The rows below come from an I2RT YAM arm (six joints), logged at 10 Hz.
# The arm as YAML. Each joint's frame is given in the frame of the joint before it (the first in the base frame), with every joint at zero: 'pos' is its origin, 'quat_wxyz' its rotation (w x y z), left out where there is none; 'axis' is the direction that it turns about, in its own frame. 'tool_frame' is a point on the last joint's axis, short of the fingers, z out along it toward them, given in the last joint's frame.
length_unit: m
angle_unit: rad
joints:
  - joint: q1
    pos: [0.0, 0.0, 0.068]
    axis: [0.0, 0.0, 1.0]
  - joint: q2
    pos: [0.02, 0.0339, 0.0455]
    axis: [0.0, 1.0, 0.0]
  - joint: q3
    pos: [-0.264, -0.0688, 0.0]
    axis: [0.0, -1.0, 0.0]
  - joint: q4
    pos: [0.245, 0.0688, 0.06]
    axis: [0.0, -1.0, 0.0]
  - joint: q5
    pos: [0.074, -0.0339, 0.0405]
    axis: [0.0, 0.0, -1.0]
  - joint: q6
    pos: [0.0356, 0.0, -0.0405]
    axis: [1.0, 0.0, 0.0]
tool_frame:
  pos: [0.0, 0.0, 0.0]
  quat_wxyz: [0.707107, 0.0, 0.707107, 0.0]
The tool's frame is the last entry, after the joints.
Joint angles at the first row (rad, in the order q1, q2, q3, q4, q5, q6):
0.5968 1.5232 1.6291 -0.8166 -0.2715 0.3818
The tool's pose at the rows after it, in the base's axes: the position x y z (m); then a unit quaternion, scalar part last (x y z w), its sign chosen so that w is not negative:
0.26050 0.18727 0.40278 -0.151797 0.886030 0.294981 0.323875
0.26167 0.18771 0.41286 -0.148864 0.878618 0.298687 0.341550
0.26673 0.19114 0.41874 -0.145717 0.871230 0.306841 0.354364
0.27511 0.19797 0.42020 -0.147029 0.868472 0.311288 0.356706
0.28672 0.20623 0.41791 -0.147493 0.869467 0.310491 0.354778
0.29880 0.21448 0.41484 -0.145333 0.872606 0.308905 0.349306
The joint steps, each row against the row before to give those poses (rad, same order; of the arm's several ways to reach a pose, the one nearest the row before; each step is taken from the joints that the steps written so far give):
-0.0003 -0.0165 0.0225 -0.0163 0.0274 -0.0089
0.0002 0.0053 0.0343 0.0097 0.0110 0.0043
0.0000 0.0189 0.0300 0.0242 0.0000 0.0093
0.0023 0.0391 0.0404 0.0090 -0.0046 0.0024
0.0008 0.0525 0.0459 0.0019 -0.0001 -0.0006
0.0000 0.0572 0.0538 -0.0088 0.0002 0.0041

